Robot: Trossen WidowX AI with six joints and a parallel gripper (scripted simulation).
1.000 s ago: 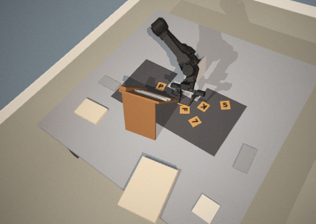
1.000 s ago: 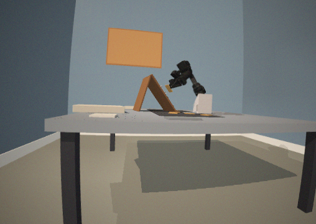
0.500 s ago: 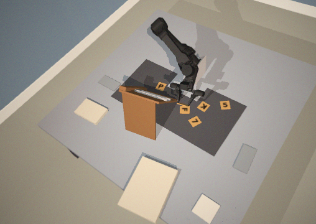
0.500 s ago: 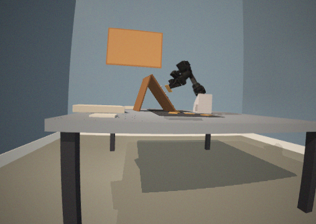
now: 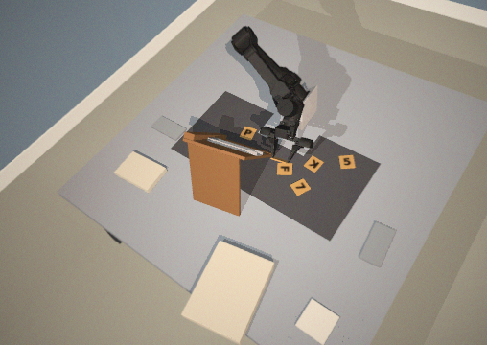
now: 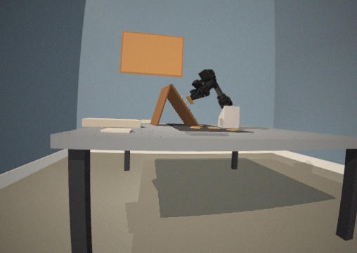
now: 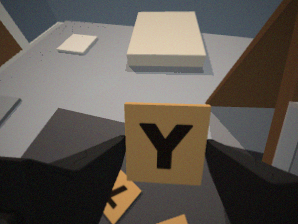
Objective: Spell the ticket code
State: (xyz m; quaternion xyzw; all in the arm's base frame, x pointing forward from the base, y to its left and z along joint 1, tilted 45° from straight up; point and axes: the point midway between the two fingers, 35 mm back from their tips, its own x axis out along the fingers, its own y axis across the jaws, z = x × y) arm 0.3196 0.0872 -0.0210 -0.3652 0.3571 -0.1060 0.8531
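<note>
The white ticket lies 160 mm to the right of my gripper tip, 90 mm below it and 50 mm behind it. From my gripper tip the other things lie so: f tile 170 mm below, 70 mm behind, 20 mm to the right; then k tile 170 mm below, 140 mm behind, 70 mm to the left; then y tile right at my gripper tip.
</note>
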